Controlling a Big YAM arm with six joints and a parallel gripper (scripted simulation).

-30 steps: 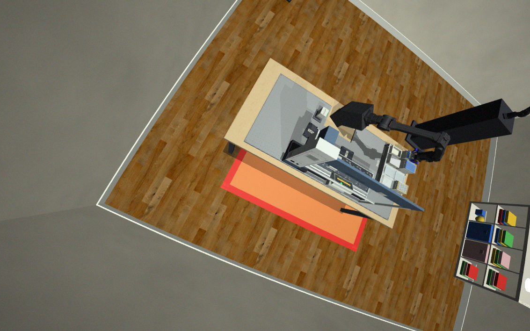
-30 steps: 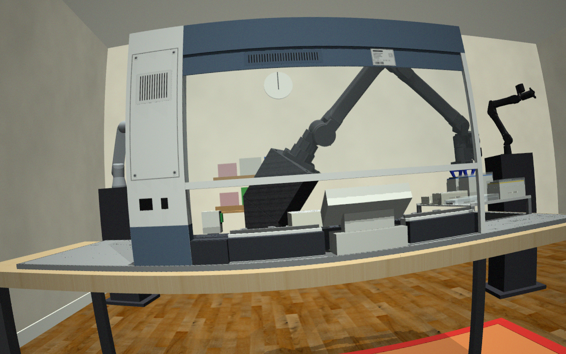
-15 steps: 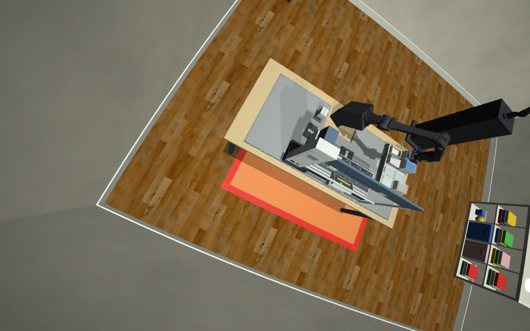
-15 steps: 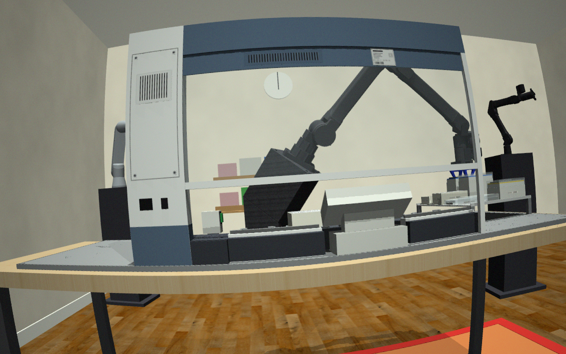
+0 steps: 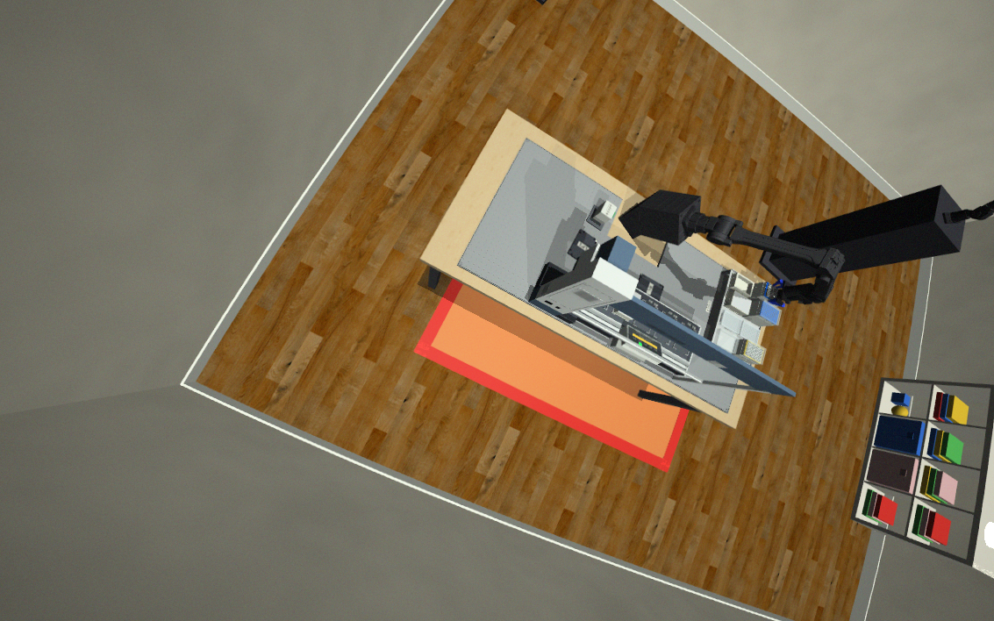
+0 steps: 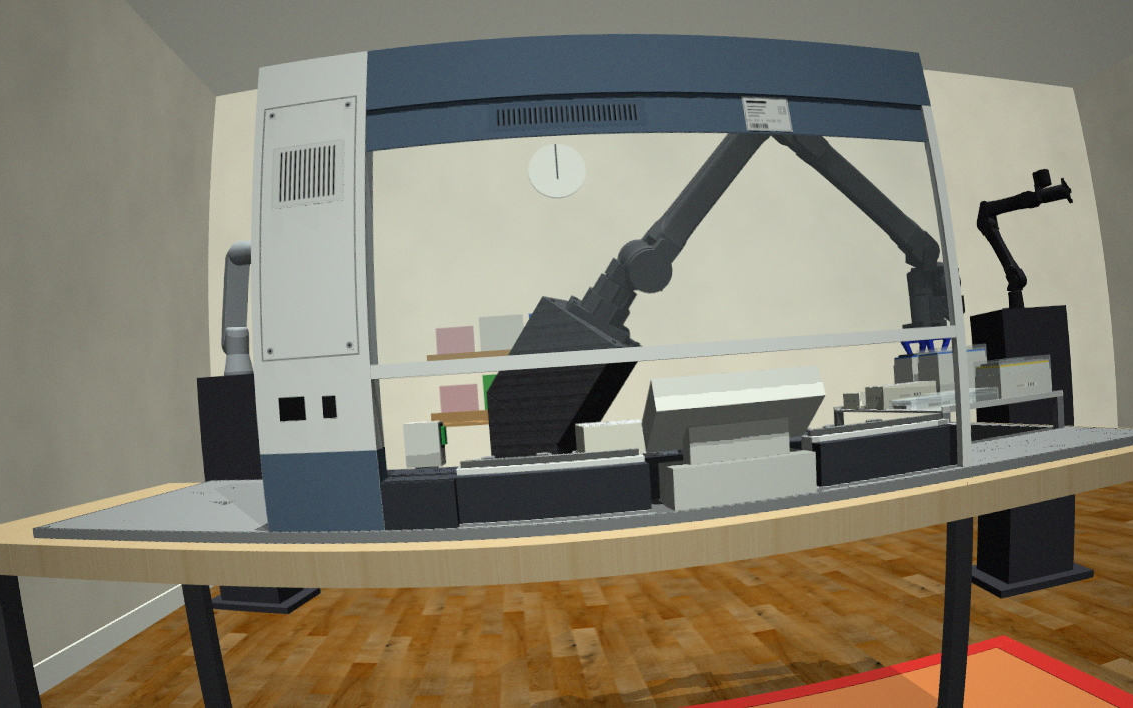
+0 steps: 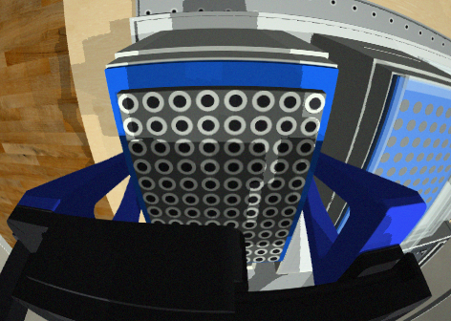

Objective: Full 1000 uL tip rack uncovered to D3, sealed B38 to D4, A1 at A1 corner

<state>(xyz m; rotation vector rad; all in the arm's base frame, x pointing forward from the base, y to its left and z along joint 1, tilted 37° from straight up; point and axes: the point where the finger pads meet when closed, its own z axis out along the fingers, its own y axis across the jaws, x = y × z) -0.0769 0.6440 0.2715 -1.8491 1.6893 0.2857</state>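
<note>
Now: hand 10 mm to the left of the blue tip rack and 10 mm short of it. Also, from my hand: shelf label: 200 mm to the right, 200 mm ahead, 130 mm below; then pale reservoir: 130 mm to the right, 60 mm below, 20 mm ahead; then shelf: 170 mm ahead, 70 mm below, 40 mm to the right.
</note>
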